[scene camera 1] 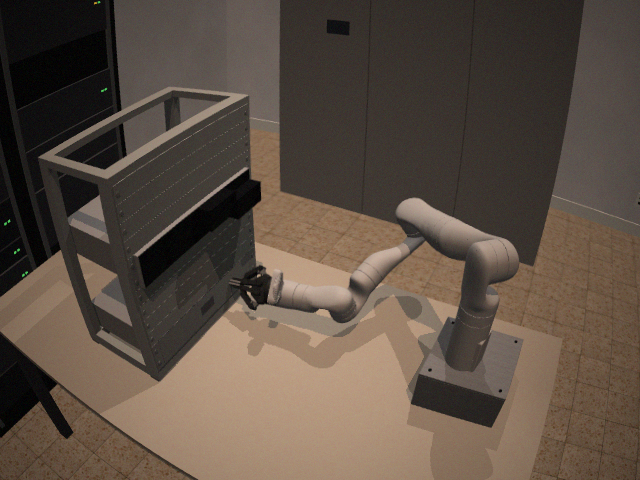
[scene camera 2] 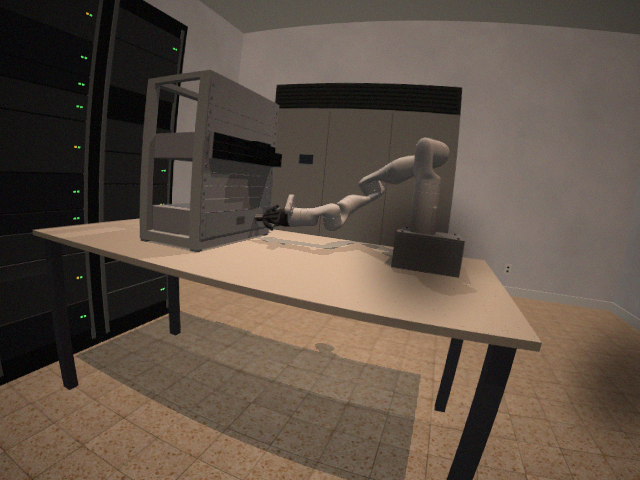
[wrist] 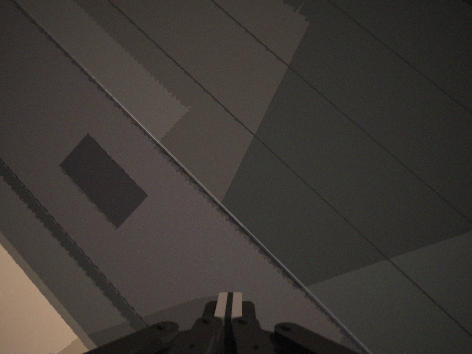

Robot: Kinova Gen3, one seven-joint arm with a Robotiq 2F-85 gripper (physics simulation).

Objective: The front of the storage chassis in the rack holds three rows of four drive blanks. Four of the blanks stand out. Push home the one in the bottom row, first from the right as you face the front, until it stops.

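Places are measured from the arm's base along level axes (x up, y left, z back), in millimetres.
Pixels of known places: gripper, fingertip midpoint: (scene camera 1: 230,281) (scene camera 2: 255,217) (wrist: 230,309); arm's base, link origin: (scene camera 1: 462,358) (scene camera 2: 421,232).
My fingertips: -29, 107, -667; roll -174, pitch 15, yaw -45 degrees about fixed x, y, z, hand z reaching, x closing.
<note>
Ahead of a thing's pixels: the offset from my fingertips to its top centre, as dx, dy, dz. "spot": to the spot under its first point. Level surfaces: height alone.
The black storage chassis {spot: +245, +235, +60} (scene camera 1: 168,257) (scene camera 2: 232,147) spans the front of the grey rack (scene camera 1: 114,222) (scene camera 2: 197,196) at mid height. Dark blocks stand out from its right half; the farthest-right one {+277, -47, -19} (scene camera 1: 249,199) (scene camera 2: 276,159) juts out clearly. The chassis is too dark to tell the rows or single blanks apart, so I cannot tell which block is the bottom-right blank. My gripper (scene camera 1: 232,282) (scene camera 2: 257,218) (wrist: 230,309) is shut and empty, its fingertips together. It points at the rack's lower panels, well below the chassis and toward its right end. The chassis does not show in the wrist view.
Grey filler panels {spot: +430, +144, +28} (scene camera 1: 180,165) (scene camera 2: 240,113) cover the rack front above and below the chassis. A dark rectangle {spot: -1, +114, +22} (scene camera 1: 207,305) (scene camera 2: 240,220) (wrist: 103,181) marks the lowest panel. The rack stands on the table {dx -90} (scene camera 1: 310,413) (scene camera 2: 320,279), whose top lies below the gripper.
</note>
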